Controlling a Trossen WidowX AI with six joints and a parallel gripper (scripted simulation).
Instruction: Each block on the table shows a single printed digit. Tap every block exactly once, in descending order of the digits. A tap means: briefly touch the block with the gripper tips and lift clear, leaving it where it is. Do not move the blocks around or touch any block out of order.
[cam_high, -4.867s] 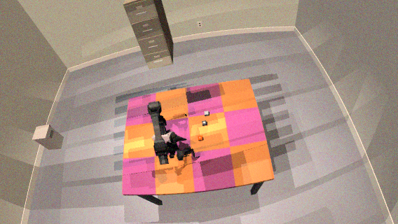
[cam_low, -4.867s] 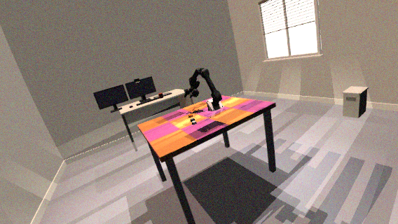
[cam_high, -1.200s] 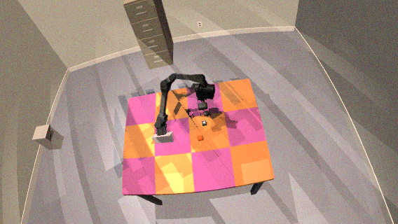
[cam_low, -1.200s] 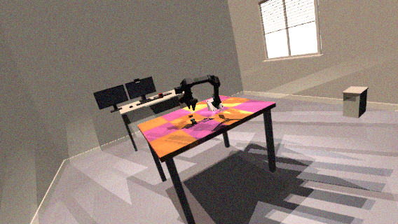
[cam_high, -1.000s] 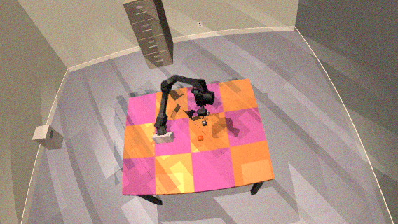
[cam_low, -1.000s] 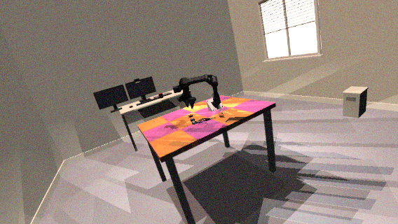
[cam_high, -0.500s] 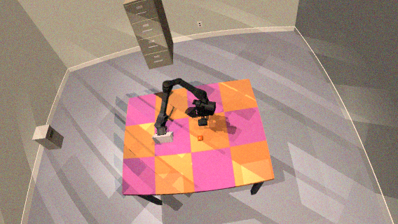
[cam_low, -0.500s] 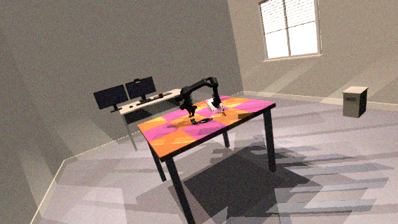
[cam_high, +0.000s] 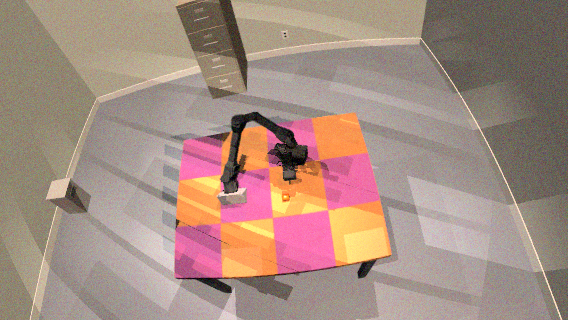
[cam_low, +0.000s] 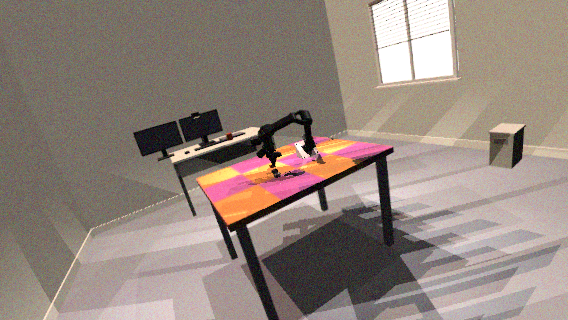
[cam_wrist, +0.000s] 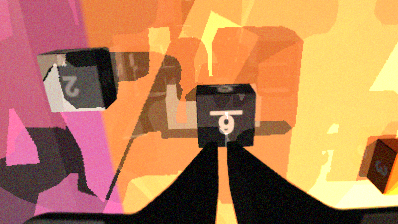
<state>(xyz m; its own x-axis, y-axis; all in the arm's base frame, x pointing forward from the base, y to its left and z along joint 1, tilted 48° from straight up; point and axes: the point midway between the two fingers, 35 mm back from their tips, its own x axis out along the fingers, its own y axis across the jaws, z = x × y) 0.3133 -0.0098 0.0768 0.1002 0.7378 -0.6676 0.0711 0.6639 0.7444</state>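
My gripper tip is now 3 cm above the black block. The rest, counted from my gripper tip: orange block: 12 cm to the right, 5 cm behind, 3 cm below.
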